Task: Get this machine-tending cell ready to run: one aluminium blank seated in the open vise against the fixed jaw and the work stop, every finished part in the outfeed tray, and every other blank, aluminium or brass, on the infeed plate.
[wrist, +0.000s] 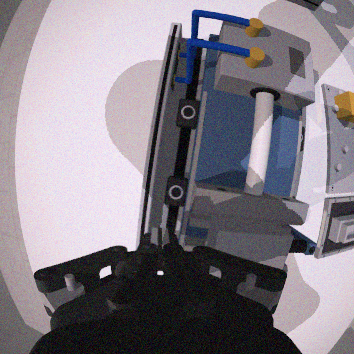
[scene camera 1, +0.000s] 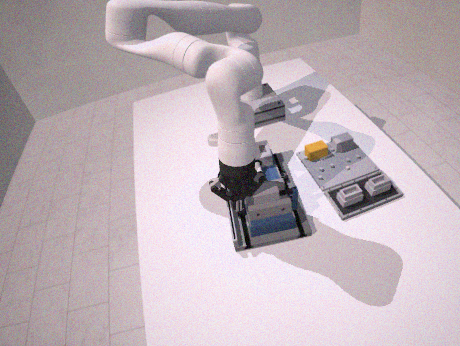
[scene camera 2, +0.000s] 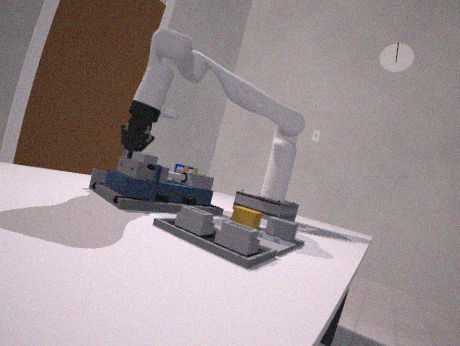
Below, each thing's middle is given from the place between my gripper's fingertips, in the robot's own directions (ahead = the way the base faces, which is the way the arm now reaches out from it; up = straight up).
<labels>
My gripper is now 8 cm past the vise screw (wrist: 260, 142) and 7 cm to the right of it. Also, from my hand: outfeed tray (scene camera 2: 206, 242) (34 cm to the left, 7 cm below); infeed plate (scene camera 1: 331, 177) (32 cm to the left, 14 cm behind, 7 cm below).
</labels>
